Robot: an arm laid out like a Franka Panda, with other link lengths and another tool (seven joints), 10 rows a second.
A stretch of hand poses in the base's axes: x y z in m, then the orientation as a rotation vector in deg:
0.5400, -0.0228, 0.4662, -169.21, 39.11, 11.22
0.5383, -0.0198, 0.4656, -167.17, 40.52, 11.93
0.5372, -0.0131, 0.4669, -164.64, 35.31, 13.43
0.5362, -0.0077, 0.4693, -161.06, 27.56, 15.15
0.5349, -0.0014, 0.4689, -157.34, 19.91, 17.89
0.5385, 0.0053, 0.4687, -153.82, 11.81, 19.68
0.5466, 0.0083, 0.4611, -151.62, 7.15, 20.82
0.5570, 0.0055, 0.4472, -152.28, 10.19, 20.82
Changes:
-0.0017, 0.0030, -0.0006, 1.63, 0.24, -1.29
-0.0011, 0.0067, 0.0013, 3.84, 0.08, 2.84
-0.0010, 0.0054, 0.0024, 5.29, -0.11, 4.44
-0.0013, 0.0063, -0.0004, 5.17, 0.69, 4.71
0.0036, 0.0067, -0.0002, 4.76, 0.05, 5.18
0.0081, 0.0030, -0.0076, 2.76, 0.13, 3.09
0.0104, -0.0028, -0.0139, -1.08, 0.48, -2.01

